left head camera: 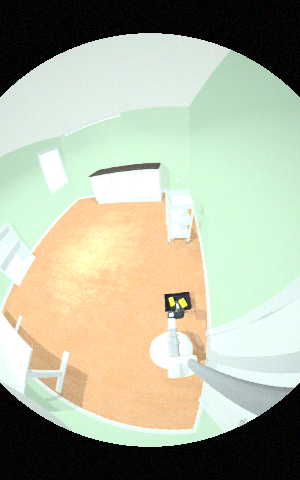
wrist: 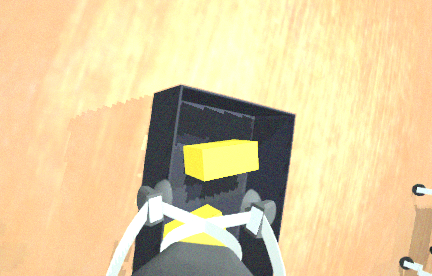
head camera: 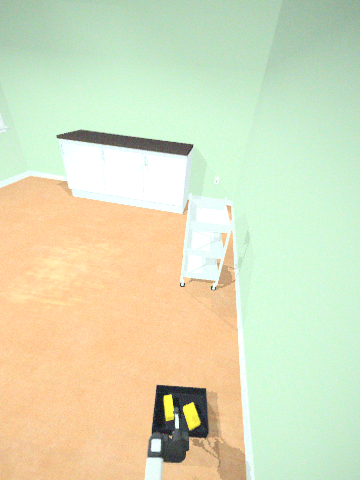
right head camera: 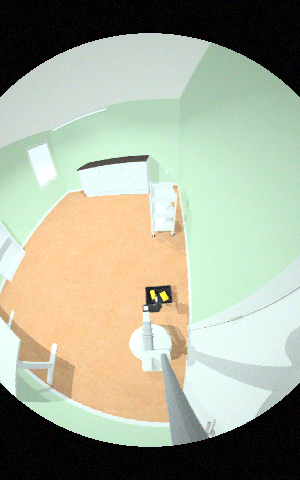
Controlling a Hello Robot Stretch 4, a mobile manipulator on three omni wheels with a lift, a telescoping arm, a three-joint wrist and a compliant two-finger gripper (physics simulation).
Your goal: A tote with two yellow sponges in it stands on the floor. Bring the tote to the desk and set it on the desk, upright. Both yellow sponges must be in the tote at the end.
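Frame: origin at the robot's base, x ahead, y left, z up, level; millimetres.
Where they show: gripper, fingertip midpoint: (left head camera: 175, 305) (wrist: 206, 199) (head camera: 175, 421).
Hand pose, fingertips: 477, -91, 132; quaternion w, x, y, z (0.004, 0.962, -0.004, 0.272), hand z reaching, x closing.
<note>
Each offset is from my fingertips to the top centre of the thing, as dx, dy, dz. Level surfaces: height alone.
The black tote @[+81, -33, -59] (head camera: 204, 400) (left head camera: 188, 296) (right head camera: 169, 289) (wrist: 160, 125) stands upright on the floor in front of me. The left yellow sponge @[+95, +33, -94] (head camera: 168, 407) (left head camera: 171, 301) (right head camera: 152, 295) (wrist: 220, 160) and the right yellow sponge @[+63, -99, -111] (head camera: 191, 416) (left head camera: 183, 302) (right head camera: 164, 296) (wrist: 207, 212) are inside it. My gripper (head camera: 177, 409) (left head camera: 177, 304) (right head camera: 157, 299) (wrist: 206, 199) is open, its fingertips well apart over the tote's near side, one by the near wall and one over the inside. It partly covers the right sponge in the wrist view. A white desk @[dz +561] (left head camera: 15, 350) (right head camera: 7, 355) shows at the lower left of the side head views.
A white three-shelf cart (head camera: 205, 225) (left head camera: 179, 215) stands ahead by the right wall. A white cabinet (head camera: 124, 172) (left head camera: 129, 187) (right head camera: 117, 180) with a dark top stands against the far wall. A white shelf unit (left head camera: 12, 245) is at the left. The right wall runs close beside the tote.
</note>
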